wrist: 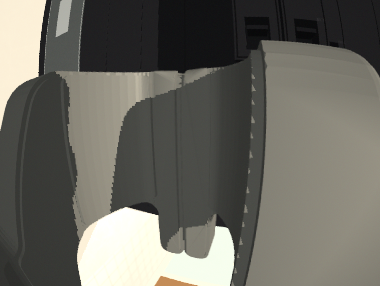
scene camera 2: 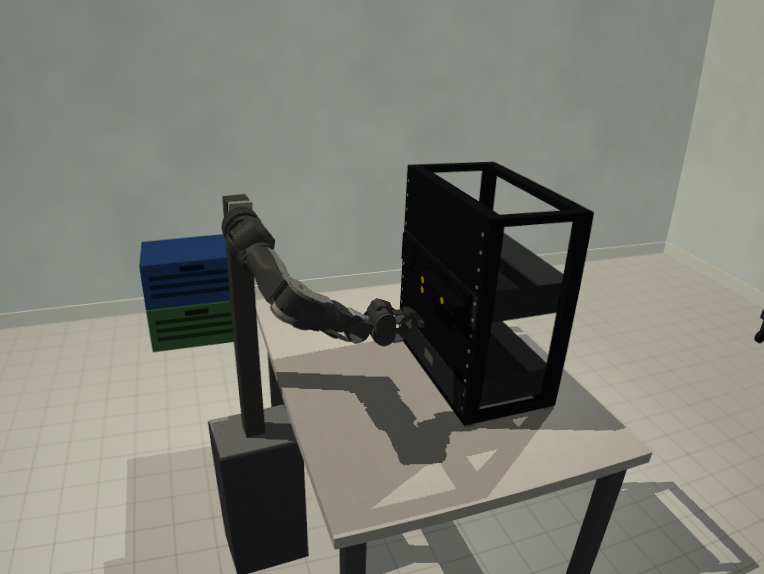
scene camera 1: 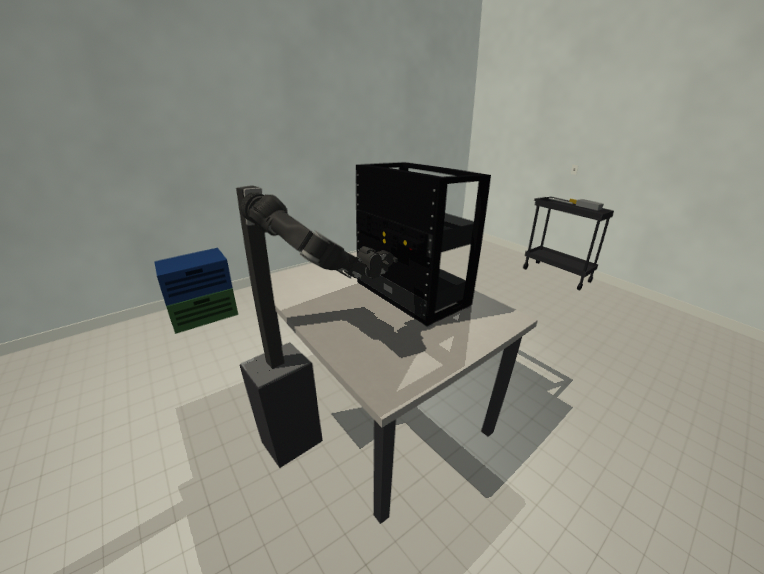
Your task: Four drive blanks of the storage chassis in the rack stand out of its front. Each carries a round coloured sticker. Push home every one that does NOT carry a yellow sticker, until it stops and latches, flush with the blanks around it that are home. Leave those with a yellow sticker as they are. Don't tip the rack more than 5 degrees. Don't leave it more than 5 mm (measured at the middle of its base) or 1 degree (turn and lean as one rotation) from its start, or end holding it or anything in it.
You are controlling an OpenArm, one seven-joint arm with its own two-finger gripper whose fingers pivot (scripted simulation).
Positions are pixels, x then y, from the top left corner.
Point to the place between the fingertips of my gripper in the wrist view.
At 194, 166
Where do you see an arm post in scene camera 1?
At 254, 238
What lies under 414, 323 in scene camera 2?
My gripper.
